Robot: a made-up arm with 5 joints.
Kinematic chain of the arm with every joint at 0, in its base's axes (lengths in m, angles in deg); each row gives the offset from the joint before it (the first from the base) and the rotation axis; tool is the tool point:
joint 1: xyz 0 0 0.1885 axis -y
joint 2: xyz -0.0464 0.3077 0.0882 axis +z
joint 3: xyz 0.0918 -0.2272 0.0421 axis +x
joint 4: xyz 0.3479 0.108 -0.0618 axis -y
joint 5: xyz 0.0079 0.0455 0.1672 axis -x
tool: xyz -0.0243 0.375 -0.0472
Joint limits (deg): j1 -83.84..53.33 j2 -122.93..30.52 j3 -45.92..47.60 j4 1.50..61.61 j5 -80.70..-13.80
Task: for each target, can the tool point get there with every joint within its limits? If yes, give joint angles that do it. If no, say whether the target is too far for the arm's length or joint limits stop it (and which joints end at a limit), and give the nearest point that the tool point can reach.
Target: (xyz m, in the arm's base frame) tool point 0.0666 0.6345 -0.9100
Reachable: no: joint limits stop it (at a limit: joint 1, joint 4) | nearest point 0.0752 0.4523 -0.2667 | short by 0.669 m
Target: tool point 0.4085 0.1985 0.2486
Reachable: yes | joints -14.24 -60.02 -13.11 27.95 -19.74
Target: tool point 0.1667 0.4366 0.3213
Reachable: yes | joints -41.69 -24.47 -25.47 52.80 -73.11
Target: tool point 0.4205 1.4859 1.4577
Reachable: no: too far | nearest point 0.1903 0.6400 0.7630 | short by 1.119 m
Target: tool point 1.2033 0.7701 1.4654
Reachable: no: too far | nearest point 0.5425 0.3848 0.7642 | short by 1.038 m
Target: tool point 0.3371 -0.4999 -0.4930
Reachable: no: joint limits stop it (at a limit: joint 1, joint 4) | nearest point 0.2430 -0.0781 -0.1038 | short by 0.582 m
